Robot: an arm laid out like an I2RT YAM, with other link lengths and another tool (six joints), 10 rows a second.
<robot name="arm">
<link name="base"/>
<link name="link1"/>
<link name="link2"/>
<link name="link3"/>
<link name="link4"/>
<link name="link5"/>
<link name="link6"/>
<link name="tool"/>
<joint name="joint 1" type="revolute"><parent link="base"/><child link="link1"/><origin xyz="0 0 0.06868" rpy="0 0 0"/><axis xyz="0 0 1"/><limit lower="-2.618" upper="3.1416"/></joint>
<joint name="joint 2" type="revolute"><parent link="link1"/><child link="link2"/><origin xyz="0.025 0.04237 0.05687" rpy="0 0 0"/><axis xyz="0 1 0"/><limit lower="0" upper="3.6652"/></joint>
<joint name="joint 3" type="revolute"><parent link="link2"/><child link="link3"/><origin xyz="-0.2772 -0.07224 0" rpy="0 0 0"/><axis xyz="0 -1 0"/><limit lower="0" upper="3.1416"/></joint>
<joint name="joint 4" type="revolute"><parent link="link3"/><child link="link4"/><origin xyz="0.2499 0.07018 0.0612" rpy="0 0 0"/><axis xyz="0 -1 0"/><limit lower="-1.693" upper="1.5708"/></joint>
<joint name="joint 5" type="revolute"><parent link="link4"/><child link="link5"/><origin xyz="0.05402 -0.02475 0.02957" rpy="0 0 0"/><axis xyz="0 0 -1"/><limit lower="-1.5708" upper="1.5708"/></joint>
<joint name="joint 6" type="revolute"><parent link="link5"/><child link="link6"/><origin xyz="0.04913 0 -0.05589" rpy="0 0 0"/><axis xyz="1 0 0"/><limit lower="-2.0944" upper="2.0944"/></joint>
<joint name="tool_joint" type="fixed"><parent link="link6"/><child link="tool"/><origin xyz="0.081 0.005 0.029" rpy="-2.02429 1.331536 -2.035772"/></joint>
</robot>
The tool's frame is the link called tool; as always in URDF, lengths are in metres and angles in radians.
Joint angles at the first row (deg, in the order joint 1, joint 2, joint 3, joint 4, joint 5, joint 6):
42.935, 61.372, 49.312, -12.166, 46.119, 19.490
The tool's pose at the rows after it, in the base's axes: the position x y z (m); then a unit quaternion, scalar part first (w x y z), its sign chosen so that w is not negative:
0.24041, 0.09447, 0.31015, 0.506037, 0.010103, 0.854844, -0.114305
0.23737, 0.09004, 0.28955, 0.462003, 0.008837, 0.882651, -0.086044
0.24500, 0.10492, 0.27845, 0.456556, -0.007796, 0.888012, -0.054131
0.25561, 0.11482, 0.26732, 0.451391, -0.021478, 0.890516, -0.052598
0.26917, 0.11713, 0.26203, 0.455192, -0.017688, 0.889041, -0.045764
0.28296, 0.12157, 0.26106, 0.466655, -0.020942, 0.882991, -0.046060
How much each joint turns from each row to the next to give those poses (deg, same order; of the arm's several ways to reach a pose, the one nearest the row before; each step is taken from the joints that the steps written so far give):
-1.754, -4.411, -0.619, -12.942, 2.046, 7.470
-2.283, -0.450, -0.966, -4.946, -6.476, 4.146
-0.010, 1.928, -1.141, 3.934, -4.153, -0.166
-0.435, 3.075, -0.703, 3.697, -1.498, -1.406
-2.105, 2.376, -0.356, 4.303, -1.927, -1.140
-1.322, 2.545, 0.173, 4.660, -0.802, -2.194

